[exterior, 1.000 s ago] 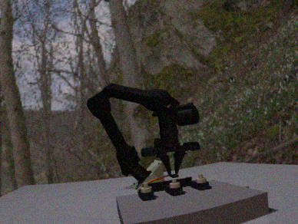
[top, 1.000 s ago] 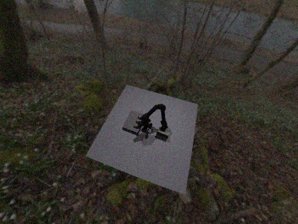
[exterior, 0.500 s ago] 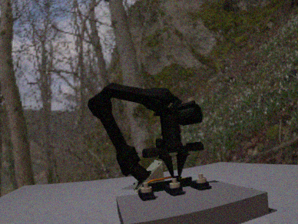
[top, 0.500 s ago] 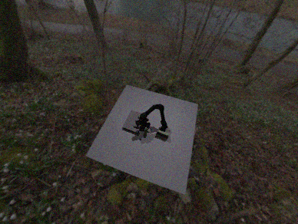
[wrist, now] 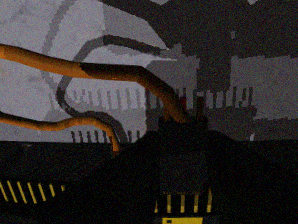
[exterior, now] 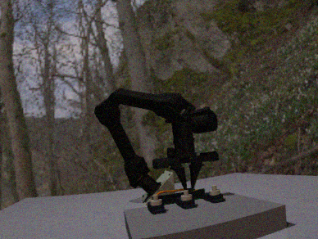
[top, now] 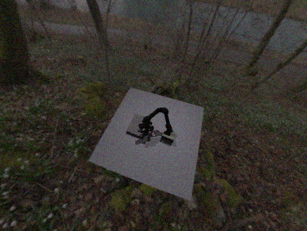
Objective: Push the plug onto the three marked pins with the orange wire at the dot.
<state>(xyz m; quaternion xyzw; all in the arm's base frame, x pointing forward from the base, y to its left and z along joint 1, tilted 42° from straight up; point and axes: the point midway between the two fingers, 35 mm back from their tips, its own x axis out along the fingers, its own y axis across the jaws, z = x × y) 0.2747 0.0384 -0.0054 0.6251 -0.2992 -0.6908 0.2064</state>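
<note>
My gripper tip is 4 cm short of the yellow band. From my gripper tip the other things lie so: servo 9 cm ahead, 5 cm to the right, 2 cm below; grey holder 20 cm ahead, 6 cm to the right, 5 cm below.
</note>
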